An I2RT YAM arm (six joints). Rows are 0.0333 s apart.
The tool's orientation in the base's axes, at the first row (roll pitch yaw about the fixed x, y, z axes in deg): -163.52, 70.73, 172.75
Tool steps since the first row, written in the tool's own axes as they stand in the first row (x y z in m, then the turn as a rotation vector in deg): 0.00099, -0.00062, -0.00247, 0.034, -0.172, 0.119; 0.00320, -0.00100, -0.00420, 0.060, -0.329, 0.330; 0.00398, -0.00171, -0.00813, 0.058, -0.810, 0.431; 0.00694, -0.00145, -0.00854, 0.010, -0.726, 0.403; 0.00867, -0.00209, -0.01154, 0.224, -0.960, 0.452; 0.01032, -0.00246, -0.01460, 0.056, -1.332, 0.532; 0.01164, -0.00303, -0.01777, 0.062, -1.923, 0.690; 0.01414, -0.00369, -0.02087, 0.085, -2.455, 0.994; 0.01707, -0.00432, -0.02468, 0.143, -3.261, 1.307; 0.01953, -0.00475, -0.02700, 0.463, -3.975, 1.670; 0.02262, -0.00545, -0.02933, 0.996, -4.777, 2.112
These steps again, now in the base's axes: -0.00269, 0.00045, -0.00009, 0.025, -0.203, -0.054; -0.00506, 0.00088, -0.00160, 0.138, -0.430, -0.130; -0.00897, 0.00181, -0.00102, 0.039, -0.911, -0.115; -0.01020, 0.00234, -0.00371, 0.063, -0.825, -0.069; -0.01360, 0.00301, -0.00434, -0.055, -1.050, -0.265; -0.01692, 0.00395, -0.00489, -0.075, -1.430, -0.097; -0.02030, 0.00474, -0.00508, -0.169, -2.035, -0.097; -0.02405, 0.00546, -0.00640, -0.120, -2.642, -0.165; -0.02854, 0.00651, -0.00790, -0.181, -3.503, -0.243; -0.03151, 0.00714, -0.00945, -0.249, -4.288, -0.593; -0.03480, 0.00755, -0.01156, -0.352, -5.177, -1.161
